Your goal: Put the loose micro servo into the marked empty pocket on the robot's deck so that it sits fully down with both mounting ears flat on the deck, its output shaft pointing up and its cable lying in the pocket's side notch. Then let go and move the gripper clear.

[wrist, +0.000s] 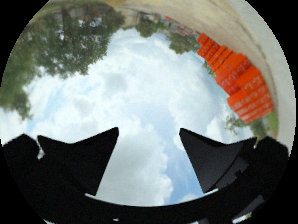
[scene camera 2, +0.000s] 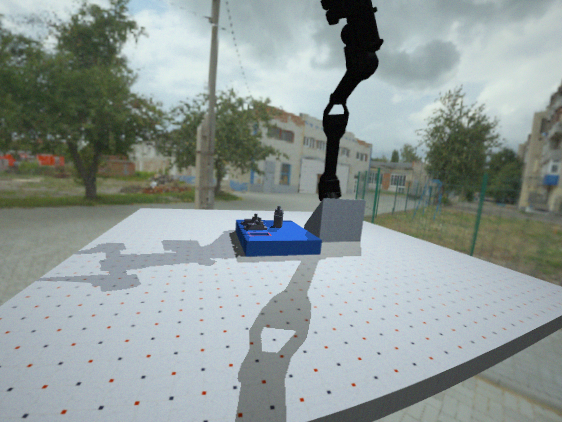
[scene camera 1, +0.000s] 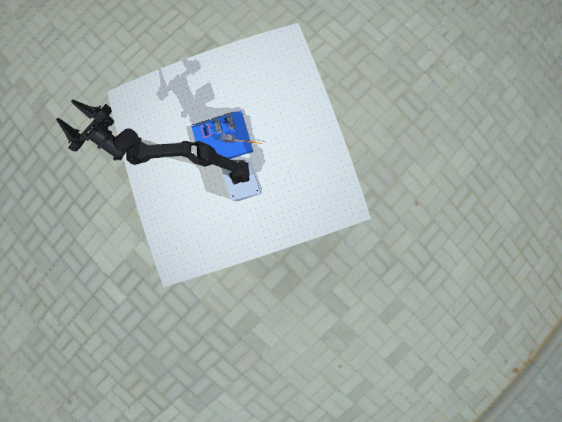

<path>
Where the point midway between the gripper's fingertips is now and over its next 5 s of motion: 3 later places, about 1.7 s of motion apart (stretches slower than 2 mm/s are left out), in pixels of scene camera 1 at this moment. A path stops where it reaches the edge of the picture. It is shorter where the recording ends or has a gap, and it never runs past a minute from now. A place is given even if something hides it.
The gripper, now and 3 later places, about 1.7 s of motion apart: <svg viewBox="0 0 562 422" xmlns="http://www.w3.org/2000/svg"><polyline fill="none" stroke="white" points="63,109 161,101 229,136 227,136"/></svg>
</path>
